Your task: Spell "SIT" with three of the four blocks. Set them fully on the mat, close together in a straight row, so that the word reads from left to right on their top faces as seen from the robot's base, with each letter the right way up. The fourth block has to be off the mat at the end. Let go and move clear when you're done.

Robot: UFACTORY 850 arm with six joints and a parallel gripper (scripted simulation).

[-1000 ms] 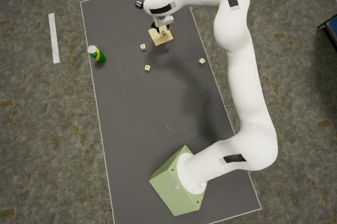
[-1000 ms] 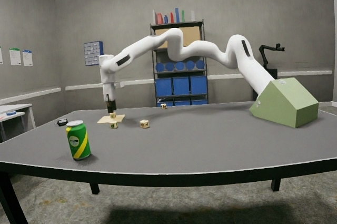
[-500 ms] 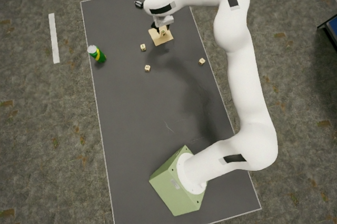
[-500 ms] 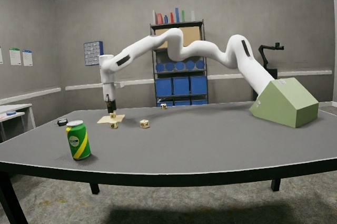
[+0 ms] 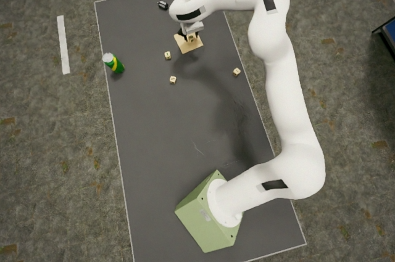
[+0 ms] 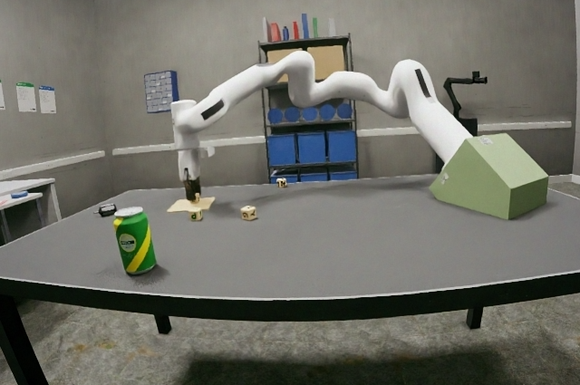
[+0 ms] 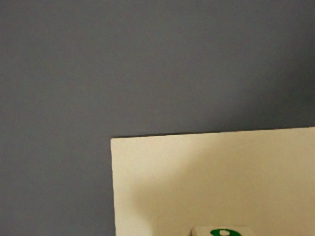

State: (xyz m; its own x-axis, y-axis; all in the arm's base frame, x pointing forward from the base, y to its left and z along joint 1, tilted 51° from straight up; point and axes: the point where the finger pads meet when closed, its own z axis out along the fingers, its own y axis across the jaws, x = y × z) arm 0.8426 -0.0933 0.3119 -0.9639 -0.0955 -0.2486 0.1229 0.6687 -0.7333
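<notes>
Now: the tan mat 10 mm ahead of my hand, 20 mm to the left of it and 40 mm below it. The rest, counted from my hand: small black object 320 mm ahead, 40 mm to the left, 20 mm below; then yellow can 50 mm ahead, 470 mm to the left, 20 mm above.
</notes>
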